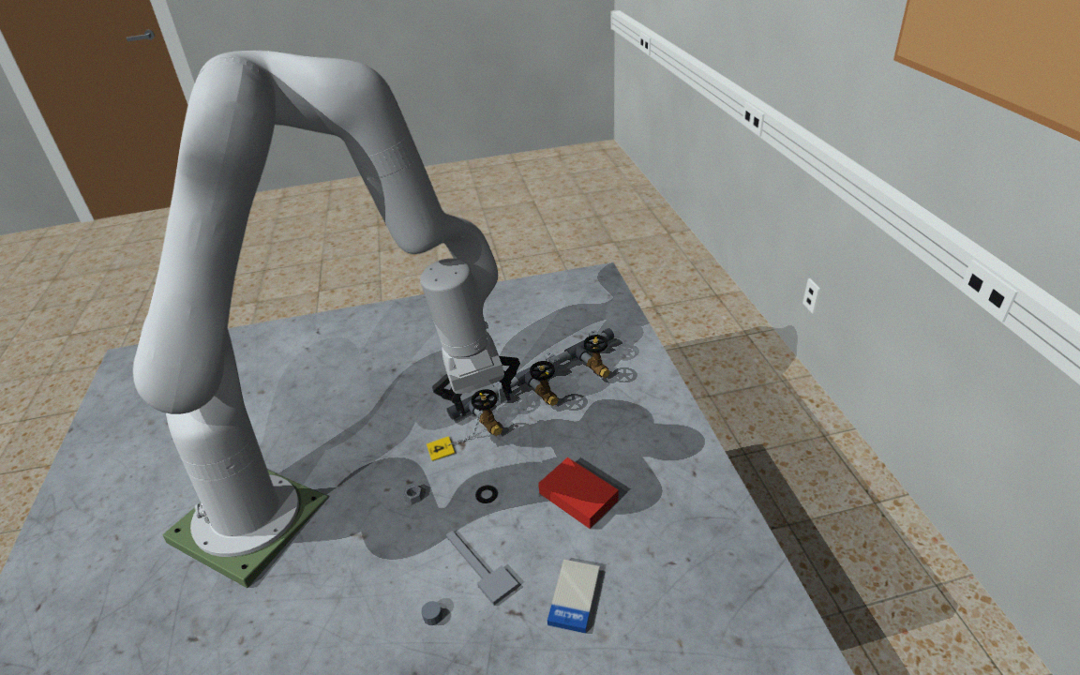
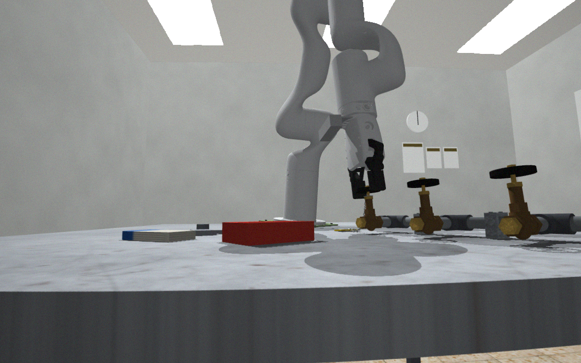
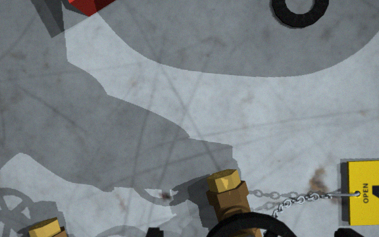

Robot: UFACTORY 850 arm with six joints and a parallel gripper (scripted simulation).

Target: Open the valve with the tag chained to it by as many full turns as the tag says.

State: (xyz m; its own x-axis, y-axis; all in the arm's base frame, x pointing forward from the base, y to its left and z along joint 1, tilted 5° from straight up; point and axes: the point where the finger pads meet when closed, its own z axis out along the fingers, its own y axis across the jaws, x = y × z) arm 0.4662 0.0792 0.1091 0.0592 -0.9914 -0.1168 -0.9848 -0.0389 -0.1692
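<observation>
Right now my hand is 9 cm past the yellow tag, 9 cm above it and 2 cm to the left of it. Round my hand: black washer 16 cm to the right, 9 cm below, 3 cm behind; then red block 21 cm to the right, 13 cm ahead, 7 cm below; then grey nut 17 cm behind, 12 cm to the right, 8 cm below.
</observation>
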